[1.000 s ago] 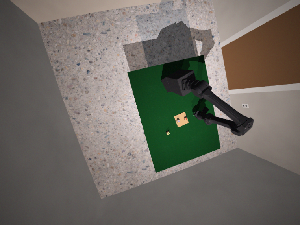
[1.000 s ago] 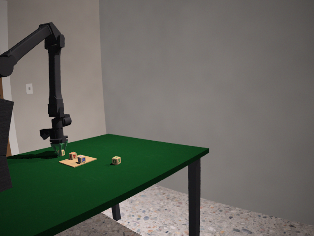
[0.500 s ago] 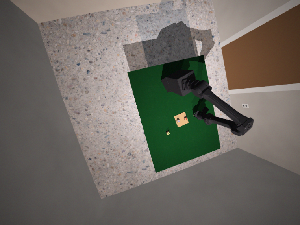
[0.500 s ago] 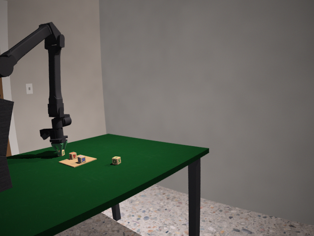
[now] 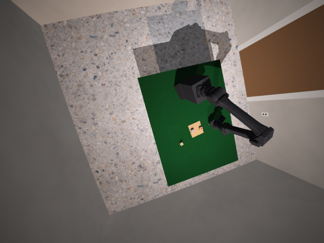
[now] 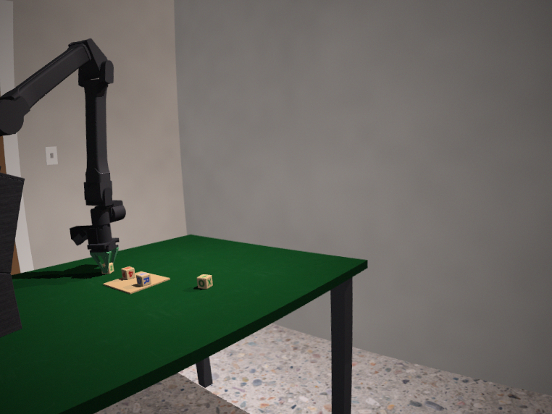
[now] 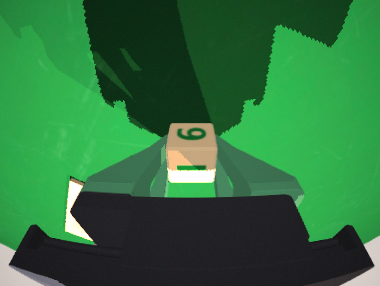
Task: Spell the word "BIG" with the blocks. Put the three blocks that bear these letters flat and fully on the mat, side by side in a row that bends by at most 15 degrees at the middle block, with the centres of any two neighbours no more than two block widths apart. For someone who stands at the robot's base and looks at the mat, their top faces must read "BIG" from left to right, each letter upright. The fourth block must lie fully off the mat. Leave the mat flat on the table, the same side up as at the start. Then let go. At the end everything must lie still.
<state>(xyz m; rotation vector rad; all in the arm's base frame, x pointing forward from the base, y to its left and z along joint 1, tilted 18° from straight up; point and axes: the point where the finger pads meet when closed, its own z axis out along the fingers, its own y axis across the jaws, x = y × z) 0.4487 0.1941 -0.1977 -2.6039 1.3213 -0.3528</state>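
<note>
My gripper is now 1 cm short of the tan mat, 17 cm to the left of it and 1 cm above it. Also, from my hand: I block: right at my hand; then B block: 1 cm ahead, 13 cm to the right, 1 cm above.
</note>
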